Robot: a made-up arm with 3 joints.
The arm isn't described. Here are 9 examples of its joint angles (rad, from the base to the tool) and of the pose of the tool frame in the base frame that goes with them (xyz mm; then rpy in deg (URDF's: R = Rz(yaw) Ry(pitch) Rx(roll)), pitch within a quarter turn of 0, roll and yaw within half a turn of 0).
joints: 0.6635 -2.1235 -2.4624
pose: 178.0 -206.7 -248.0 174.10 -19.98 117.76
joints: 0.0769 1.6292 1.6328
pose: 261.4 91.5 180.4 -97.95 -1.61 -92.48
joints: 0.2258 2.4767 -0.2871
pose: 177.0 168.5 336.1 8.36 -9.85 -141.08
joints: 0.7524 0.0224 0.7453
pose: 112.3 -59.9 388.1 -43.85 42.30 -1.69
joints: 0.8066 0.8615 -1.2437
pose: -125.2 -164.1 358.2 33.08 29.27 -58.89
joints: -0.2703 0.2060 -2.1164
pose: -173.8 -311.7 -73.9 123.99 -14.90 -10.27
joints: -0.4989 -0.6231 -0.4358
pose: -134.4 -424.6 321.3 7.28 -22.40 39.42
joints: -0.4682 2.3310 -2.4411
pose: 116.3 157.8 -23.1 160.61 17.44 -128.27
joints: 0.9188 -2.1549 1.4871
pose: 177.5 -393.7 123.6 -37.35 -27.35 111.18
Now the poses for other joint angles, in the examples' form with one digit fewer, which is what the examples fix.
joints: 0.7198 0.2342 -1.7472
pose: -155 -356 185 89.8 40.8 -15.7
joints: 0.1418 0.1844 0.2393
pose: -114 -146 424 -15.2 7.7 -10.7
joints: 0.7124 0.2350 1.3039
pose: 64 81 294 -85.5 38.3 -16.7
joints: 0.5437 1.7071 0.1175
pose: 178 110 353 -37.6 -4.2 -96.7
